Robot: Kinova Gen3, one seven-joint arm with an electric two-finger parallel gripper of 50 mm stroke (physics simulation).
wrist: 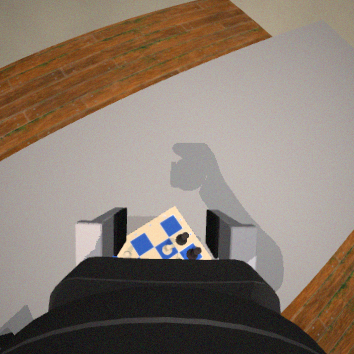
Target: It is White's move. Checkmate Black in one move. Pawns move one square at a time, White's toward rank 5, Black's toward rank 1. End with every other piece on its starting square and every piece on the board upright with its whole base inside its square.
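Places are measured from the arm's base along level axes (x back, y right, z up), in centimetres.
Pixels of known places: gripper, between the fingertips: [165,225].
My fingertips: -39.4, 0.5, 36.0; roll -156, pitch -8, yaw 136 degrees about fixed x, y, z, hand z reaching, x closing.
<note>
Behind a point stands the place of what it marks, as x, y, z.
A small chessboard [155,231] {-48.4, -3.8, -6.3} with cream and blue squares shows at the lower middle of the wrist view, one corner pointing up. The gripper's black housing hides the rest of it. A black piece [182,238] {-50.7, 1.3, -2.5} stands near the board's right edge, and another black piece [193,253] {-50.5, 5.1, -3.5} stands on a blue square below it. A white piece [168,248] {-47.1, 0.9, -2.6} stands on a blue square to their left. Another pale piece [128,254] {-40.4, -3.5, -3.3} shows partly at the lower left. The piece types are too small to tell. My gripper [165,225] {-39.4, 0.5, 36.0} is open and empty, high above the board.
The board lies on a grey table top [115,145] {-55.2, -26.0, -6.9}. Shadows of the arm [220,195] fall across it. Brown wooden plank floor [100,60] shows beyond the table's edge at the upper left and at the lower right.
</note>
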